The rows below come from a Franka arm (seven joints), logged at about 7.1 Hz.
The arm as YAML. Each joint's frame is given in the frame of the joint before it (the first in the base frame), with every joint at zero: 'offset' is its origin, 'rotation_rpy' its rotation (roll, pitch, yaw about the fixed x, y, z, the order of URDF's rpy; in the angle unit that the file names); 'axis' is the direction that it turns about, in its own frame. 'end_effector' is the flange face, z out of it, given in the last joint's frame.
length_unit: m
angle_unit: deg
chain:
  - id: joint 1
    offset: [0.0, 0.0, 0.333]
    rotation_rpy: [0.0, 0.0, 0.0]
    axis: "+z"
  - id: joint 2
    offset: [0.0, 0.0, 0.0]
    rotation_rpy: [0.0, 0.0, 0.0]
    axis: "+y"
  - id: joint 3
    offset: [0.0, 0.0, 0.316]
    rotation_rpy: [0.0, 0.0, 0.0]
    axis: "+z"
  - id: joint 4
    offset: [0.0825, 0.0, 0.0]
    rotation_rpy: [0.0, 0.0, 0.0]
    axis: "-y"
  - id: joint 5
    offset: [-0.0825, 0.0, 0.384]
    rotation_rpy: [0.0, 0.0, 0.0]
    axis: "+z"
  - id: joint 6
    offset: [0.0, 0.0, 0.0]
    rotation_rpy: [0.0, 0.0, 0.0]
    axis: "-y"
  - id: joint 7
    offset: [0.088, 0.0, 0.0]
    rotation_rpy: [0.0, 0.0, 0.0]
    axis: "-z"
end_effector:
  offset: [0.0, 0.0, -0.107]
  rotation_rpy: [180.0, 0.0, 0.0]
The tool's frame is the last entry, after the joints.
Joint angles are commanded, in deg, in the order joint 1, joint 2, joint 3, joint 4, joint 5, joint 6, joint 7. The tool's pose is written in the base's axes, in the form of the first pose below.
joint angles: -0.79, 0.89, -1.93, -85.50, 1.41, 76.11, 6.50
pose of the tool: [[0.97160 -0.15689 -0.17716 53.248], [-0.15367 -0.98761 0.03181 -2.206], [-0.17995 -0.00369 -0.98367 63.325], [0 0 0 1]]
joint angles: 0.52, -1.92, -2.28, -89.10, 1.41, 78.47, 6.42
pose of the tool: [[0.97866 -0.13978 -0.15062 52.196], [-0.13679 -0.99014 0.03006 -1.341], [-0.15334 -0.00882 -0.98813 63.381], [0 0 0 1]]
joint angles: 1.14, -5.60, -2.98, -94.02, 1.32, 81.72, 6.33
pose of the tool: [[0.98328 -0.14048 -0.11586 50.758], [-0.13772 -0.98997 0.03154 -1.497], [-0.11913 -0.01506 -0.99276 63.204], [0 0 0 1]]
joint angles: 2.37, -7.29, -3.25, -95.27, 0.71, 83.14, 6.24
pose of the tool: [[0.98886 -0.12267 -0.08428 50.124], [-0.12134 -0.99239 0.02073 -0.822], [-0.08618 -0.01027 -0.99623 63.876], [0 0 0 1]]
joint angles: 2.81, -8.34, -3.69, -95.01, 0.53, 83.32, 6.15
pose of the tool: [[0.99093 -0.12100 -0.05846 49.596], [-0.12006 -0.99258 0.01937 -0.916], [-0.06037 -0.01217 -0.99810 65.018], [0 0 0 1]]
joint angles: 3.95, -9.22, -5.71, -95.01, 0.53, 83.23, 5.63
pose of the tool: [[0.99095 -0.12658 -0.04469 49.076], [-0.12549 -0.99174 0.02644 -1.855], [-0.04767 -0.02059 -0.99865 65.738], [0 0 0 1]]
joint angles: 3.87, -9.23, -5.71, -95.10, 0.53, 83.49, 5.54
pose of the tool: [[0.99111 -0.12643 -0.04152 49.118], [-0.12541 -0.99175 0.02643 -1.925], [-0.04452 -0.02098 -0.99879 65.712], [0 0 0 1]]
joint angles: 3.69, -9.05, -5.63, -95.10, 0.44, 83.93, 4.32
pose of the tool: [[0.99354 -0.10725 -0.03697 49.300], [-0.10640 -0.99403 0.02427 -2.020], [-0.03935 -0.02018 -0.99902 65.623], [0 0 0 1]]
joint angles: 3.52, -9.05, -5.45, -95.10, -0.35, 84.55, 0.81
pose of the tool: [[0.99854 -0.04704 -0.02658 49.413], [-0.04679 -0.99886 0.00972 -2.162], [-0.02701 -0.00846 -0.99960 65.714], [0 0 0 1]]
